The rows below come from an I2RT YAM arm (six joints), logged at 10 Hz.
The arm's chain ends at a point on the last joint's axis. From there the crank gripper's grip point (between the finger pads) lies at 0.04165 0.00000 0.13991 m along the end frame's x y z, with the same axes.
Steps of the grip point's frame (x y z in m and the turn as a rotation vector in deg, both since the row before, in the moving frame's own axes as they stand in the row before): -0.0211 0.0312 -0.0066 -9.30 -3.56 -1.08; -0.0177 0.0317 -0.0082 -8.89 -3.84 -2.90; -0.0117 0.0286 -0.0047 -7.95 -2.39 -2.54; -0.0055 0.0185 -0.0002 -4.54 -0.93 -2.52; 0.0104 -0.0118 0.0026 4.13 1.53 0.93; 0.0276 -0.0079 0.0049 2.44 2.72 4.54; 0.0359 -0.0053 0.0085 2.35 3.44 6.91; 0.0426 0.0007 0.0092 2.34 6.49 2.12
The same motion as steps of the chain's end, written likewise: -0.0126 0.0091 -0.0071 -9.30 -3.56 -1.08; -0.0088 0.0117 -0.0091 -8.89 -3.84 -2.90; -0.0062 0.0109 -0.0051 -7.95 -2.39 -2.54; -0.0034 0.0092 -0.0005 -4.54 -0.93 -2.52; 0.0066 -0.0025 0.0041 4.13 1.53 0.93; 0.0209 -0.0056 0.0071 2.44 2.72 4.54; 0.0276 -0.0051 0.0113 2.35 3.44 6.91; 0.0270 0.0045 0.0149 2.34 6.49 2.12
